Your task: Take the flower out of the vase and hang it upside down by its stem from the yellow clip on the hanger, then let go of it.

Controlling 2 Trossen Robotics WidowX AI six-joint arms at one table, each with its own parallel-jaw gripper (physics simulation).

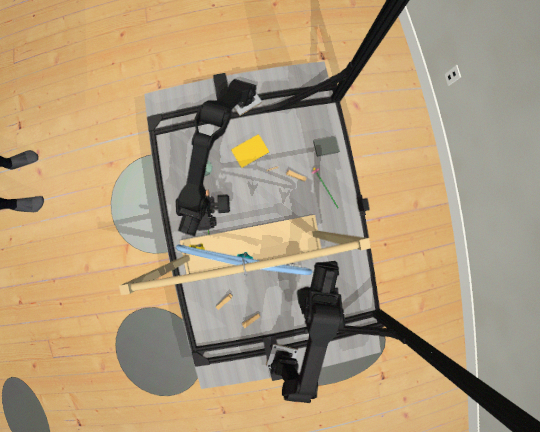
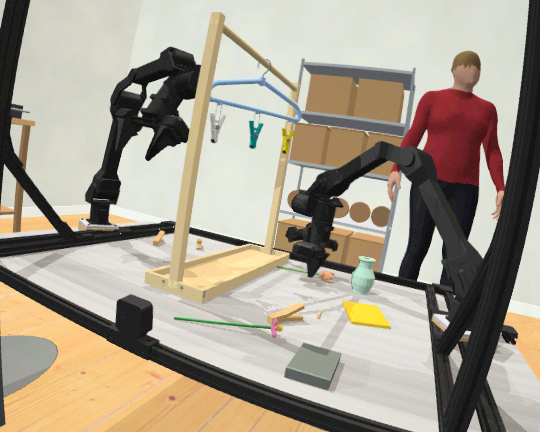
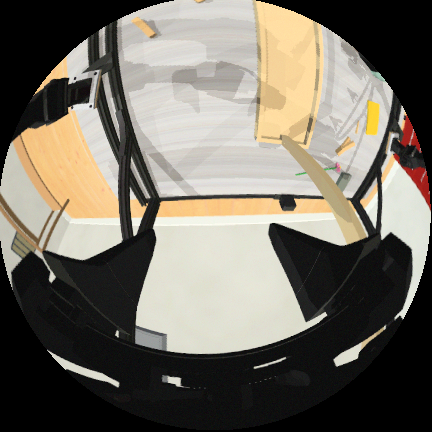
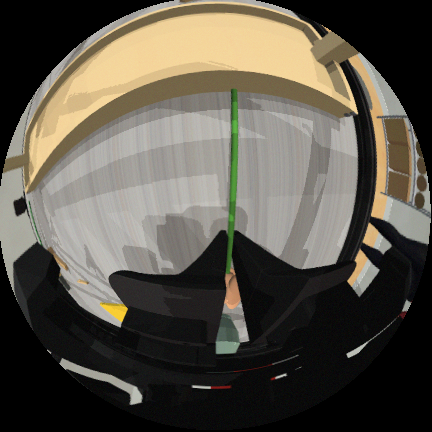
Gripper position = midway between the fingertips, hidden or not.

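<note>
A grey block (image 2: 312,365) and a yellow pad (image 2: 360,314) rest on the table. I also see a frame base (image 1: 269,242), and the same frame base shows in image 2 (image 2: 202,275), in image 3 (image 3: 290,54) and in image 4 (image 4: 181,39). My right gripper (image 2: 310,277) is shut and touches an orange flower; image 4 shows my right gripper too (image 4: 227,235). My left gripper (image 2: 131,156), which I can also see in image 3 (image 3: 212,231), is open and holds nothing.
</note>
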